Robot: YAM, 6 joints.
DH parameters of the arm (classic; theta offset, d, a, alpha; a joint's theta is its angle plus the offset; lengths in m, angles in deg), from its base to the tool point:
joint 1: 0 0.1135 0.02 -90
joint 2: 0 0 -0.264 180
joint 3: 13.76 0 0.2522 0
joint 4: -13.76 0 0.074 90
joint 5: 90 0 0 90
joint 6: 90 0.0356 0 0
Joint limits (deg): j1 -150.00..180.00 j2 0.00..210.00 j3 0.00..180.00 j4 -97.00..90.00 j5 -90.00..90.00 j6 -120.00..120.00
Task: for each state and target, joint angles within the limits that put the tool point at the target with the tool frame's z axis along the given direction. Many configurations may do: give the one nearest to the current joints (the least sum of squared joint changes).
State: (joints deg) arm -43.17 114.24 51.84 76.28 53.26 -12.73
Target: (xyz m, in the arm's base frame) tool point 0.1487 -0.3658 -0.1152 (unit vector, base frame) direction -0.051 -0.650 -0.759
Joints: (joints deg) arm -66.29 157.55 68.87 35.81 17.93 -12.73
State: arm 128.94 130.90 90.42 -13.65 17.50 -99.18
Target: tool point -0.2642 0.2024 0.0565 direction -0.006 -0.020 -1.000
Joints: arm 142.43 120.17 62.26 -32.52 -1.12 -99.18
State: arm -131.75 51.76 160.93 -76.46 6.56 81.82
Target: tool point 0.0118 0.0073 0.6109 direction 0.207 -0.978 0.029
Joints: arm -96.01 67.93 152.64 -82.96 -17.95 81.82
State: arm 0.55 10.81 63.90 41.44 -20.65 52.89
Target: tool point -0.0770 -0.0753 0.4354 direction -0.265 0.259 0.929
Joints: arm 51.36 0.11 44.56 43.28 -21.63 52.89
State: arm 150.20 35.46 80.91 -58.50 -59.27 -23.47
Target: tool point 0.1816 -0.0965 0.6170 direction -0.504 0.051 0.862
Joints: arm 153.77 39.16 132.33 -32.01 -10.20 -23.47
